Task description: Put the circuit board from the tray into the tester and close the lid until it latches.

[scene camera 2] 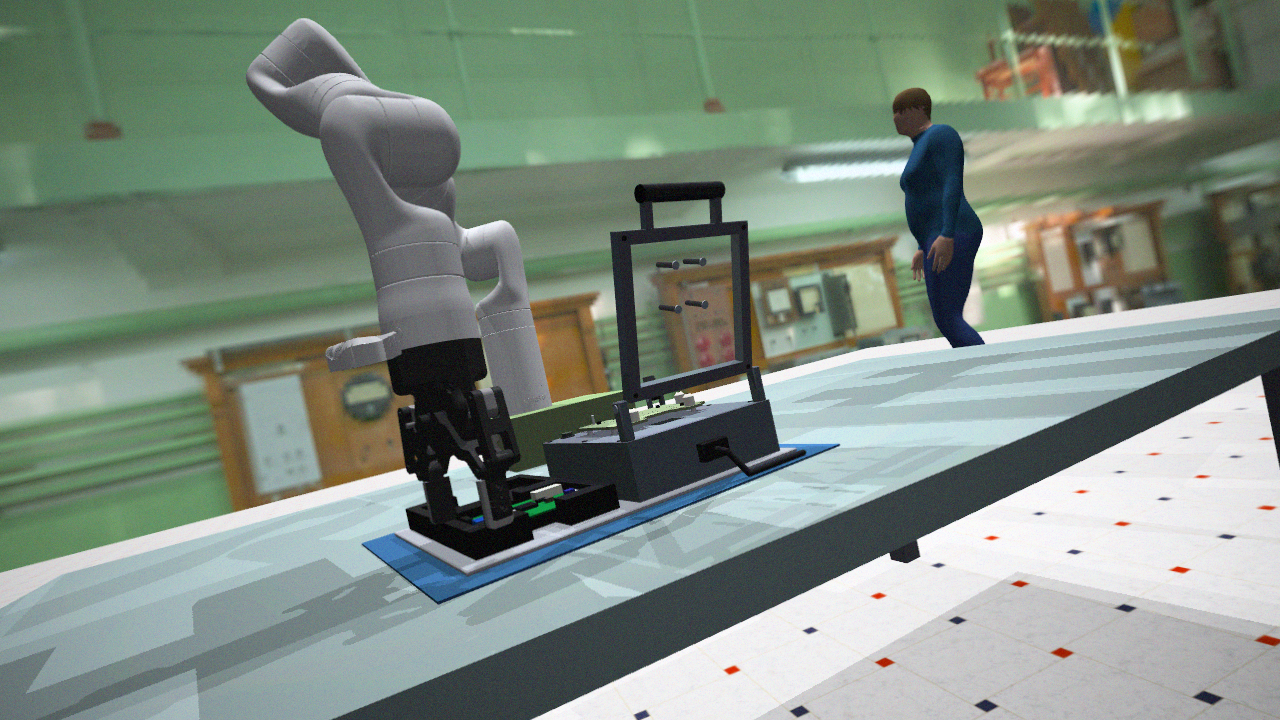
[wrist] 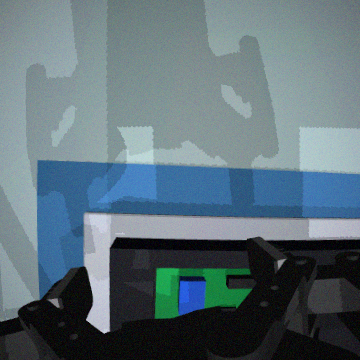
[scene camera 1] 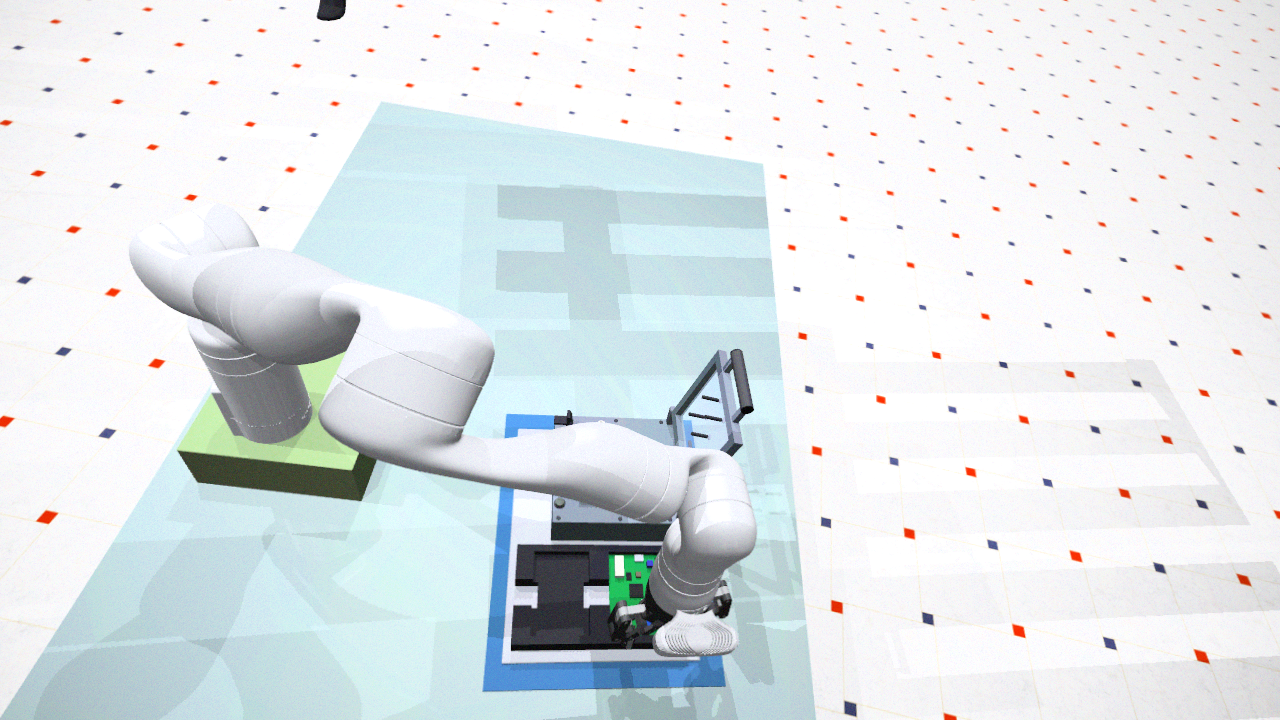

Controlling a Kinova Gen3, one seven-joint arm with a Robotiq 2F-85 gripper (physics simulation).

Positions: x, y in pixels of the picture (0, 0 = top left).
Scene:
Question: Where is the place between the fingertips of the gripper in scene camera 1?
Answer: At 661, 633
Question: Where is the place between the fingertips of the gripper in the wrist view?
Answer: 169, 269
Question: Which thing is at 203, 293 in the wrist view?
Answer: A green circuit board.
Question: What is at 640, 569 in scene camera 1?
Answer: A green circuit board.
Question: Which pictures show the gripper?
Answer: Scene camera 2, the wrist view and scene camera 1: all of them.

